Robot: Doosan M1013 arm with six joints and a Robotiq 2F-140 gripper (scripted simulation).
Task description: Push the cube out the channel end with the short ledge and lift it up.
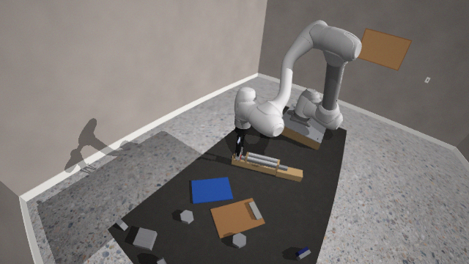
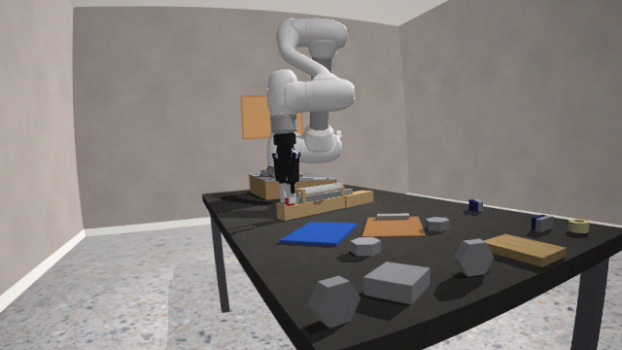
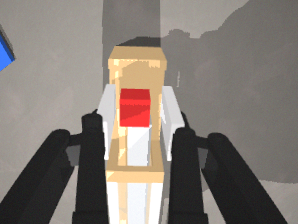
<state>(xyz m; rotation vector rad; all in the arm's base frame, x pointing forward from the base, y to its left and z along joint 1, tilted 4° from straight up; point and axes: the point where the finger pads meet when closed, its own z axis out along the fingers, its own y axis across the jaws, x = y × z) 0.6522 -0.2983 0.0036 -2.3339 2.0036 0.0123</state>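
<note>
Now: the red cube 10 mm to the left of my hand and 30 mm below it. From my hand the other things lie so: light grey stick: 40 mm behind, 230 mm to the left, 30 mm below; channel: 20 mm behind, 150 mm to the left, 30 mm below; grey bar: 20 mm behind, 90 mm to the left, 30 mm below.
</note>
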